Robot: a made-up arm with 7 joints. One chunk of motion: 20 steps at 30 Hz.
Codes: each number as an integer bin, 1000 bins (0 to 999) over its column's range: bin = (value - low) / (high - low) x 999, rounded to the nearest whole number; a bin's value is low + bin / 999 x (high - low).
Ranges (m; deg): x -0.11..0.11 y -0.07..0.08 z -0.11..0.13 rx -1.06..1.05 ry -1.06..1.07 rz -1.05..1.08
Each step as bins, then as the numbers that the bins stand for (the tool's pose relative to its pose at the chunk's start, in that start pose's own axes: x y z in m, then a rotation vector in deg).
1 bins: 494 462 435 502 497 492
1 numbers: -0.0012 -0.0006 -0.0055 0.00 0.00 0.00
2 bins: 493 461 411 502 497 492
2 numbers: -0.0014 -0.0008 -0.0113 0.00 0.00 0.00
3 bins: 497 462 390 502 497 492
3 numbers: -0.0006 -0.0006 -0.0163 0.00 0.00 0.00
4 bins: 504 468 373 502 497 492
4 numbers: 0.0010 0.0003 -0.0204 0.00 0.00 0.00
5 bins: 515 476 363 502 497 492
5 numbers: 0.0034 0.0015 -0.0228 0.00 0.00 0.00
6 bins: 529 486 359 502 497 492
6 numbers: 0.0065 0.0030 -0.0238 0.00 0.00 0.00
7 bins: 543 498 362 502 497 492
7 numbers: 0.0096 0.0048 -0.0230 0.00 0.00 0.00
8 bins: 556 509 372 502 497 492
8 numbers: 0.0124 0.0064 -0.0206 0.00 0.00 0.00
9 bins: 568 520 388 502 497 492
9 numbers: 0.0151 0.0081 -0.0168 0.00 0.00 0.00
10 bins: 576 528 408 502 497 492
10 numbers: 0.0168 0.0093 -0.0120 0.00 0.00 0.00
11 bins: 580 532 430 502 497 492
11 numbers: 0.0177 0.0099 -0.0067 0.00 0.00 0.00
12 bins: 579 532 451 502 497 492
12 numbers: 0.0175 0.0099 -0.0017 0.00 0.00 0.00
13 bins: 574 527 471 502 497 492
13 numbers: 0.0164 0.0091 0.0032 0.00 0.00 0.00
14 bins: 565 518 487 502 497 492
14 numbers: 0.0144 0.0078 0.0070 0.00 0.00 0.00
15 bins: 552 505 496 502 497 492
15 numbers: 0.0116 0.0058 0.0092 0.00 0.00 0.00
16 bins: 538 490 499 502 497 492
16 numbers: 0.0085 0.0036 0.0099 0.00 0.00 0.00
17 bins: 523 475 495 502 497 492
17 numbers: 0.0052 0.0013 0.0089 0.00 0.00 0.00
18 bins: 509 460 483 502 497 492
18 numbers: 0.0021 -0.0009 0.0060 0.00 0.00 0.00
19 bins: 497 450 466 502 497 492
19 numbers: -0.0006 -0.0024 0.0020 0.00 0.00 0.00
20 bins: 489 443 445 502 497 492
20 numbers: -0.0023 -0.0035 -0.0031 0.00 0.00 0.00
